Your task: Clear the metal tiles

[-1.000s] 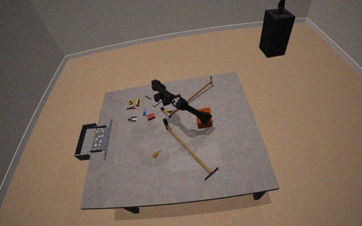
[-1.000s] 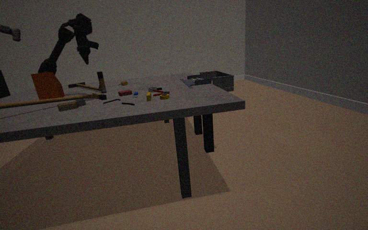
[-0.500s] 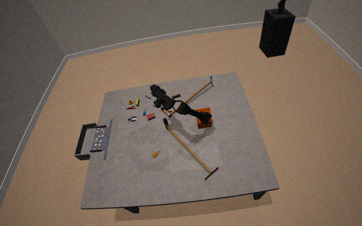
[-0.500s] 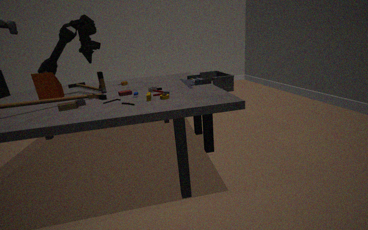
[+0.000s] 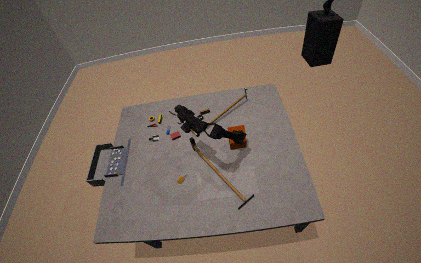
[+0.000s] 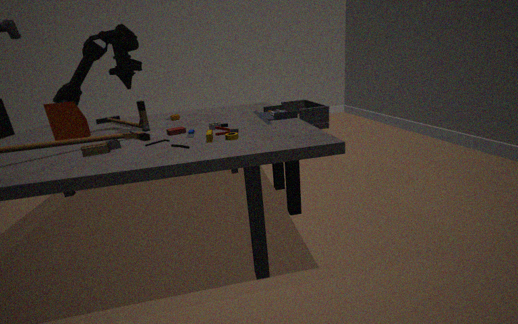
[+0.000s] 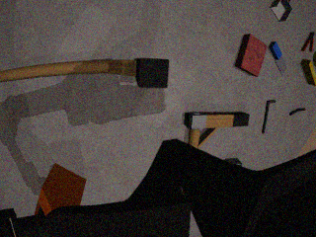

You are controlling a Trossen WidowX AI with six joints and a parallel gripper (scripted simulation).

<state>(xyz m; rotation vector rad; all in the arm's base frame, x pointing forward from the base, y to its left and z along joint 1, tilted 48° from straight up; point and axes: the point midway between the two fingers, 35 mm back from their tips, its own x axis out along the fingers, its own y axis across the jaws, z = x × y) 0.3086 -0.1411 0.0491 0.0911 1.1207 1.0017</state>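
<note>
My gripper tip is now 110 mm past the long scraper, 270 mm to the right of it and 140 mm above it. Also, from my gripper tip: blue piece: 240 mm ahead, 230 mm to the right, 200 mm below; yellow screwdriver: 160 mm ahead, 260 mm to the left, 190 mm below; red block: 180 mm ahead, 150 mm to the right, 190 mm below.
</note>
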